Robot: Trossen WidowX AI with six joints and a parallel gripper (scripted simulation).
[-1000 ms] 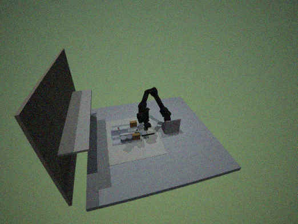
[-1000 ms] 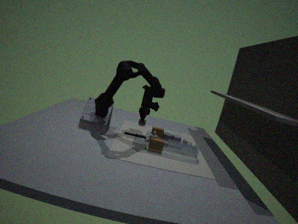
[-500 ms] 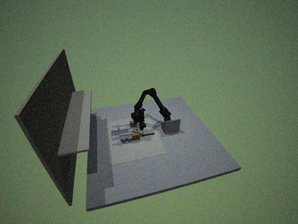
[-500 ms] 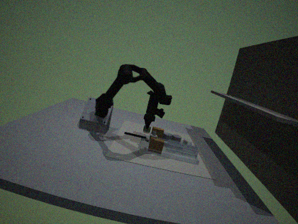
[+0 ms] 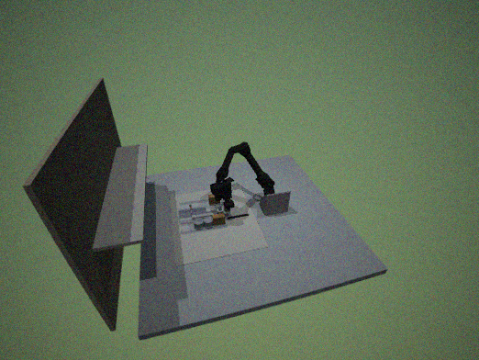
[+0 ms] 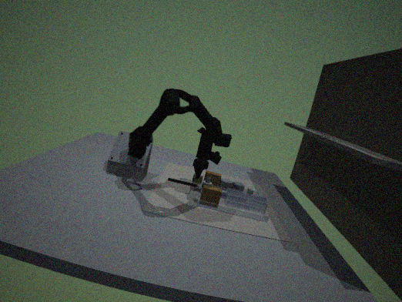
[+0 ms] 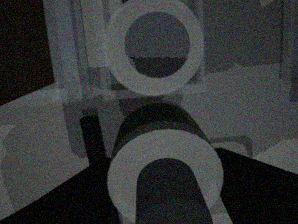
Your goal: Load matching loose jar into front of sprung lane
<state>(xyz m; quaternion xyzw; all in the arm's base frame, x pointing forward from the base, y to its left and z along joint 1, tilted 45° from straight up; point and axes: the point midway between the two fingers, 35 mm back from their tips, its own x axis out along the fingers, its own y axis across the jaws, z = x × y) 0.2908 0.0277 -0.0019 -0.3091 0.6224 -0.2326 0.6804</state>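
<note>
My gripper tip is now 70 mm past the thin black bar, 40 mm to the right of it and 50 mm above it. Round my gripper tip: lane rack (200 mm ahead, 10 mm to the right, 40 mm below); then grey shelf (550 mm ahead, 80 mm to the left, 310 mm above).
</note>
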